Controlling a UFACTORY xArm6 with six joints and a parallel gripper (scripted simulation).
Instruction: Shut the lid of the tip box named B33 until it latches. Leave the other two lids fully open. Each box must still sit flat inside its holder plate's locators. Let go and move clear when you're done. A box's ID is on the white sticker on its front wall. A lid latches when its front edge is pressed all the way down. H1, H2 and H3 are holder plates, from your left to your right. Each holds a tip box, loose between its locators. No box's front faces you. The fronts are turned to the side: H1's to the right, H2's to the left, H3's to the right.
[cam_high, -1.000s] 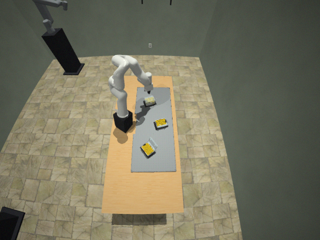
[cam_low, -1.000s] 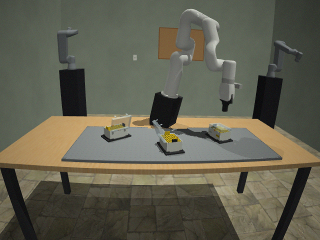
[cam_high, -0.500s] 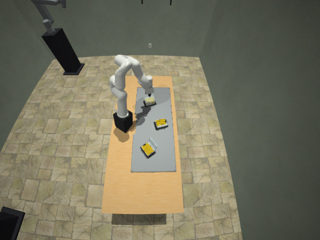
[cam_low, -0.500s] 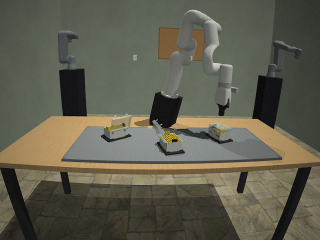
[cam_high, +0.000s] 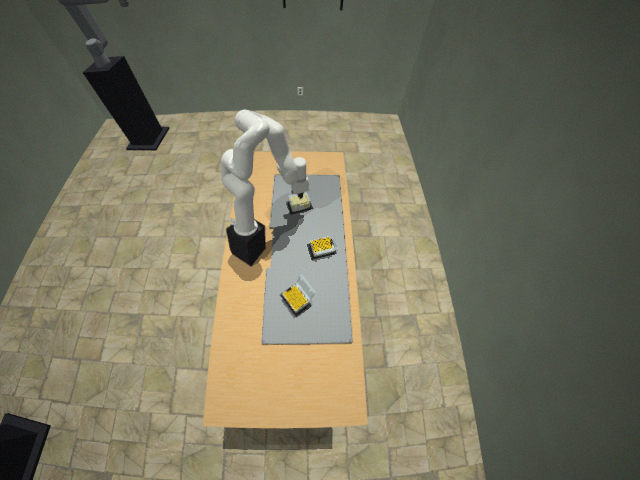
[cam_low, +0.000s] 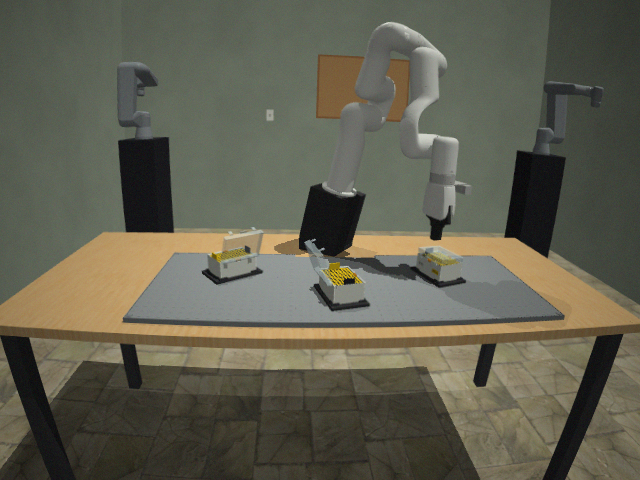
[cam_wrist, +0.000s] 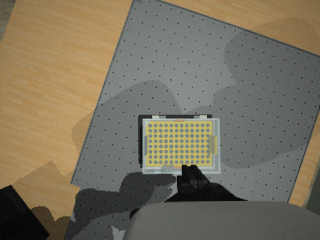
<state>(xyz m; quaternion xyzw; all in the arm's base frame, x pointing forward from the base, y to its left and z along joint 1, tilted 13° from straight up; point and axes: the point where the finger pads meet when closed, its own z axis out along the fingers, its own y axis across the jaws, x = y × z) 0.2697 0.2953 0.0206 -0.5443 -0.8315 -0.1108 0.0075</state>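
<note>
Now: hand 10 mm past the yellow tip rack, 30 mm to the right of it and 80 mm above it.
</note>
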